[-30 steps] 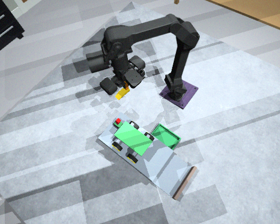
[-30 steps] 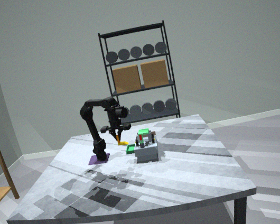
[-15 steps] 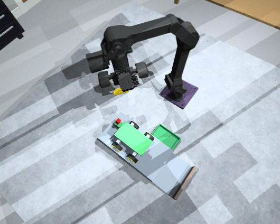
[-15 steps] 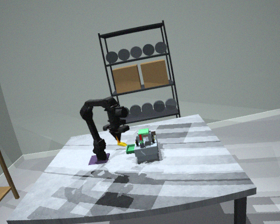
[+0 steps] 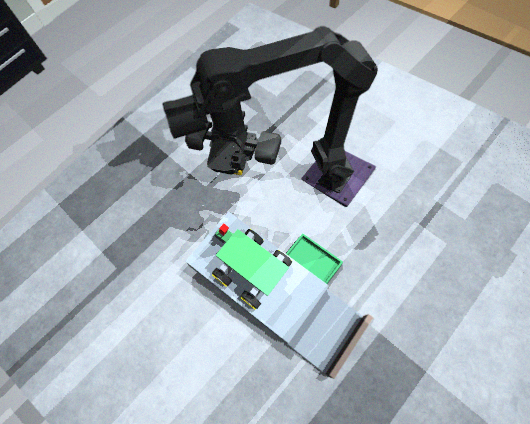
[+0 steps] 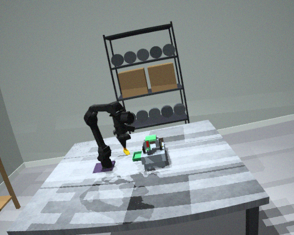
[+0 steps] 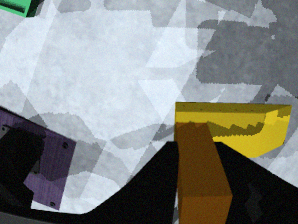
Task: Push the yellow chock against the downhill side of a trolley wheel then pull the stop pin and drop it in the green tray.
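Right now the stop pin is 14 cm ahead of my gripper tip, 5 cm to the left of it and 5 cm below it. The rest, counted from my gripper tip: grey ramp 16 cm ahead, 15 cm to the left, 13 cm below; then yellow chock 1 cm ahead, 2 cm to the right, 1 cm below; then green-topped trolley 16 cm ahead, 14 cm to the left, 6 cm below.
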